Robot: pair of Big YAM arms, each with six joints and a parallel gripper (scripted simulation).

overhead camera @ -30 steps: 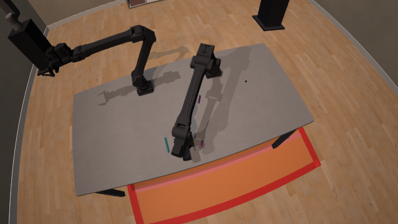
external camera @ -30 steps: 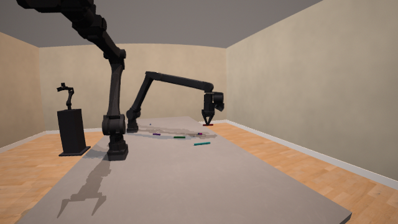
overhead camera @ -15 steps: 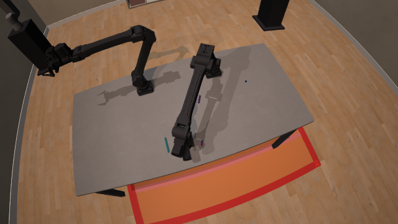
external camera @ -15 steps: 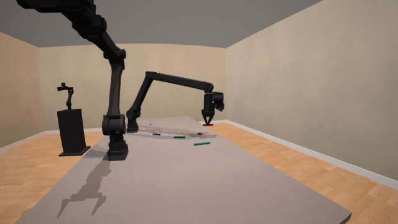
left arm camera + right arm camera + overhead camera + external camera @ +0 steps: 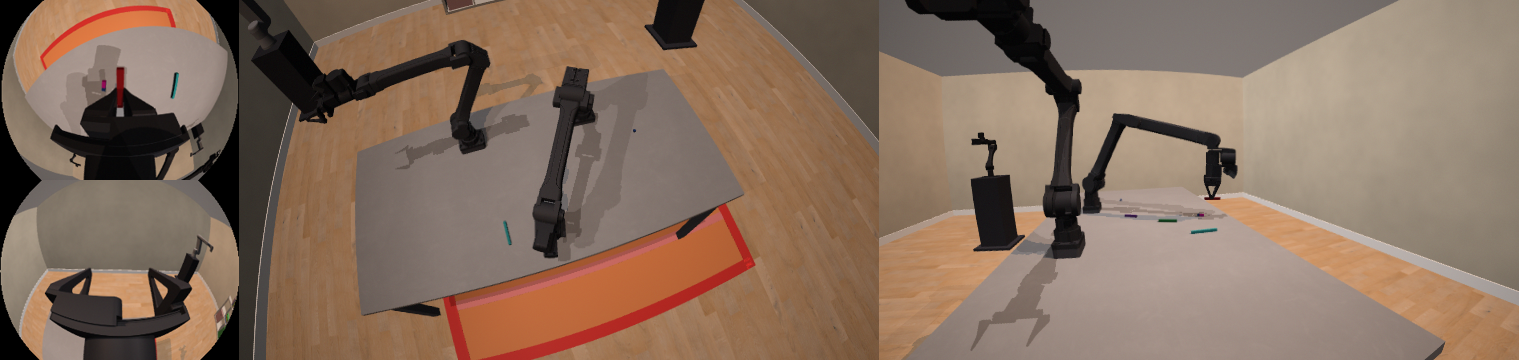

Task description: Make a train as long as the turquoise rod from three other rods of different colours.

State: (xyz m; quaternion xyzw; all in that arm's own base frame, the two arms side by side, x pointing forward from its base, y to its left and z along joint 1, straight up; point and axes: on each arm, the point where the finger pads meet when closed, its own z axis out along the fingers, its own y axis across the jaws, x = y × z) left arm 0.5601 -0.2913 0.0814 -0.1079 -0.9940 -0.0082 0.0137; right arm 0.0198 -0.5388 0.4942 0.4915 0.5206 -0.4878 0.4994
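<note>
The magenta rod is 3 cm behind my left hand, 5 cm to the left of it and 9 cm below it. The rest, counted from my left hand: turquoise rod: 8 cm behind, 16 cm to the right, 9 cm below; red rod: 1 cm below; green rod: 20 cm behind, 1 cm to the left, 9 cm below.
</note>
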